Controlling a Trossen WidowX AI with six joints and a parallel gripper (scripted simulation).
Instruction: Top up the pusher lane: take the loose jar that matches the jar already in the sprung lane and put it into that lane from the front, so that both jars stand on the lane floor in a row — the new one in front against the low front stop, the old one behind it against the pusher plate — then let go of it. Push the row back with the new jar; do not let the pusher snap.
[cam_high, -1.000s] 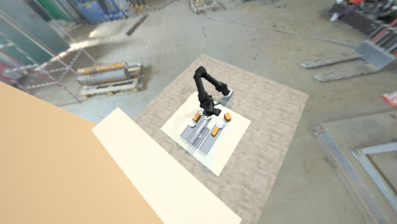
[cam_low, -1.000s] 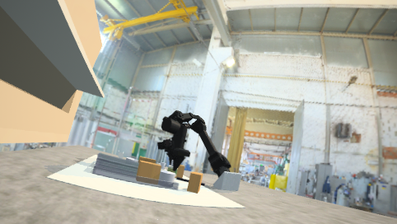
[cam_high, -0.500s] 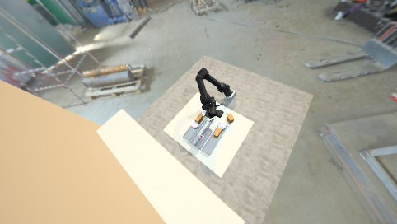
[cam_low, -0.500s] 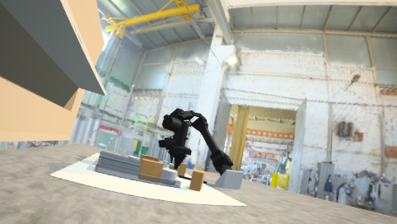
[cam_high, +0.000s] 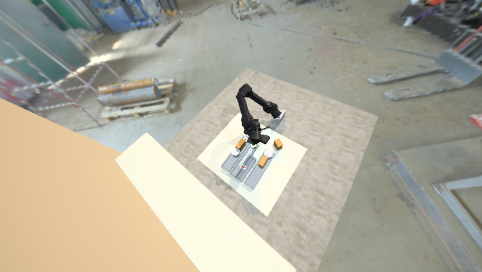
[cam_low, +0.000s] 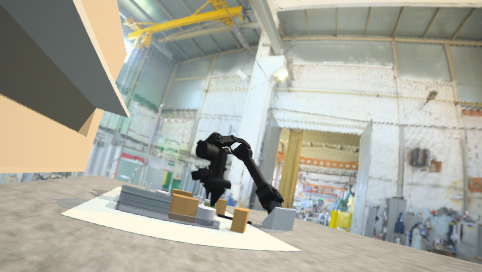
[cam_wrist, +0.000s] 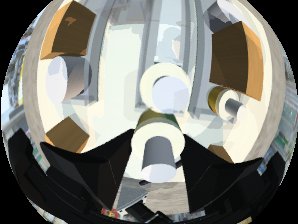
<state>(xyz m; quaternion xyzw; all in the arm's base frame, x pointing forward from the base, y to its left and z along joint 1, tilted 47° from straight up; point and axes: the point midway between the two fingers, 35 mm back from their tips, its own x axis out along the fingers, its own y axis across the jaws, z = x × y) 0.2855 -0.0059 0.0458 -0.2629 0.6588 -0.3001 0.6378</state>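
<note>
The grey lane unit lies 19 cm ahead of my gripper tip, 3 cm below it and 1 cm to the left of it.
</note>
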